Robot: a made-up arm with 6 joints.
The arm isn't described. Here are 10 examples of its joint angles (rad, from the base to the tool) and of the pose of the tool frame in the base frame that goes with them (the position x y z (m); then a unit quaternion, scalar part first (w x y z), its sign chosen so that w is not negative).
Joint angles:
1: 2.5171 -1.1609 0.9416 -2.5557 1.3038 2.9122
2: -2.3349 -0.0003 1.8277 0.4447 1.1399 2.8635
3: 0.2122 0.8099 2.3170 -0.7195 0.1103 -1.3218
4: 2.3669 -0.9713 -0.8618 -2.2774 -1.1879 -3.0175
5: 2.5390 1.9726 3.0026 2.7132 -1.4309 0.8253
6: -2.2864 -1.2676 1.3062 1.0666 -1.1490 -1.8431
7: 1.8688 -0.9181 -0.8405 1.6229 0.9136 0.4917
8: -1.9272 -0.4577 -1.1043 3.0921 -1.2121 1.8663
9: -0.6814 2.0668 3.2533 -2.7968 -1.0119 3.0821
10: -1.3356 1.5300 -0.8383 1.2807 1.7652 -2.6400
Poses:
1: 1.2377 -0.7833 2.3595 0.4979 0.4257 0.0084 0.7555
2: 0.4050 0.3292 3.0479 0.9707 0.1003 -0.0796 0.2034
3: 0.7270 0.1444 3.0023 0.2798 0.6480 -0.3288 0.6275
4: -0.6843 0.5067 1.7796 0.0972 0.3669 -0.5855 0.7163
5: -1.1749 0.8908 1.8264 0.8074 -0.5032 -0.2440 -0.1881
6: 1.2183 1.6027 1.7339 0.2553 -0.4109 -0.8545 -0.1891
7: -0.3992 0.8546 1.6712 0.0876 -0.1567 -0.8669 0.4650
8: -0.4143 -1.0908 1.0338 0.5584 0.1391 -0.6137 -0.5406
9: 1.0010 -0.7508 1.8497 0.4302 -0.4417 -0.7746 -0.1407
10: 0.2268 -0.2797 -0.3192 0.1292 -0.9897 0.0569 0.0259
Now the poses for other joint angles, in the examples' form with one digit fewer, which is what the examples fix.
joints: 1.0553 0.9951 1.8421 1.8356 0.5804 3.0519
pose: 0.837 1.654 2.569 0.459 0.471 0.173 0.733
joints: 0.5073 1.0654 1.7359 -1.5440 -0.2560 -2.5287
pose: 1.814 1.056 2.370 0.430 -0.766 -0.460 -0.131
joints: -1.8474 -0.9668 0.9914 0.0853 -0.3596 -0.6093
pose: 0.351 1.256 2.695 0.545 -0.438 -0.573 -0.427
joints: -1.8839 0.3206 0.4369 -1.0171 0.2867 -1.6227
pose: -0.656 -1.898 2.084 0.219 0.440 -0.861 -0.134
